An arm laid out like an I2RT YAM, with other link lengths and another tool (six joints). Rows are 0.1 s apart.
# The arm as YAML. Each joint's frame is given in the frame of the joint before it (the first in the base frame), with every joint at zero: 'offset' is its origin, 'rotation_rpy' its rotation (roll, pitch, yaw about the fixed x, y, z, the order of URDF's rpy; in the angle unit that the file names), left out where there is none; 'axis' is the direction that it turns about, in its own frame. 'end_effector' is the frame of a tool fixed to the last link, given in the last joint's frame.
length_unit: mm
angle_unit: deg
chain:
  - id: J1
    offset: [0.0, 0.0, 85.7]
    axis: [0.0, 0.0, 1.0]
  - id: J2
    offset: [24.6, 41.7, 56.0]
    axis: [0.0, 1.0, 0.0]
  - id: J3
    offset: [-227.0, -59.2, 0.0]
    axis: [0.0, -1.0, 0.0]
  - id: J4
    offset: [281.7, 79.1, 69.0]
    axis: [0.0, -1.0, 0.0]
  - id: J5
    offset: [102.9, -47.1, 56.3]
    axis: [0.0, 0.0, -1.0]
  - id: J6
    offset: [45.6, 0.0, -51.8]
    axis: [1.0, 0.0, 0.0]
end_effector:
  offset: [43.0, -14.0, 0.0]
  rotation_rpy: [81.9, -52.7, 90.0]
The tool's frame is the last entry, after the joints.
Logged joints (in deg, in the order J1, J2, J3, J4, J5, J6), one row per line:
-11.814 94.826 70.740 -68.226 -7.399 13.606
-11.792 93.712 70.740 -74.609 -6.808 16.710
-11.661 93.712 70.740 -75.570 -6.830 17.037
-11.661 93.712 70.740 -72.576 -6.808 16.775
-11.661 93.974 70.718 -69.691 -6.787 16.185
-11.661 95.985 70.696 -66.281 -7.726 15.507
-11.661 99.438 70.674 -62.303 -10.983 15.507
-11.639 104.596 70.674 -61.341 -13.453 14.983
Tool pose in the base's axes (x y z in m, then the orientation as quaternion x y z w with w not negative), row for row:
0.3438 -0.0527 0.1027 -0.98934 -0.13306 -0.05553 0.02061
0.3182 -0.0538 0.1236 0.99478 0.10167 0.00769 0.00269
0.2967 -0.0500 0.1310 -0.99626 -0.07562 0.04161 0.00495
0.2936 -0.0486 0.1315 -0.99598 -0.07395 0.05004 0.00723
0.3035 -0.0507 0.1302 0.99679 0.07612 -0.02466 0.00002
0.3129 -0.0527 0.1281 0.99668 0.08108 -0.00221 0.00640
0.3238 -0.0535 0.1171 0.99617 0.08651 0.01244 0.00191
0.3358 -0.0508 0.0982 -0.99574 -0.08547 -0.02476 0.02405
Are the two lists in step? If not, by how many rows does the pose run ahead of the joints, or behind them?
The pose runs 1 row behind the joints: the pose in row i belongs to the joints in row i - 1.
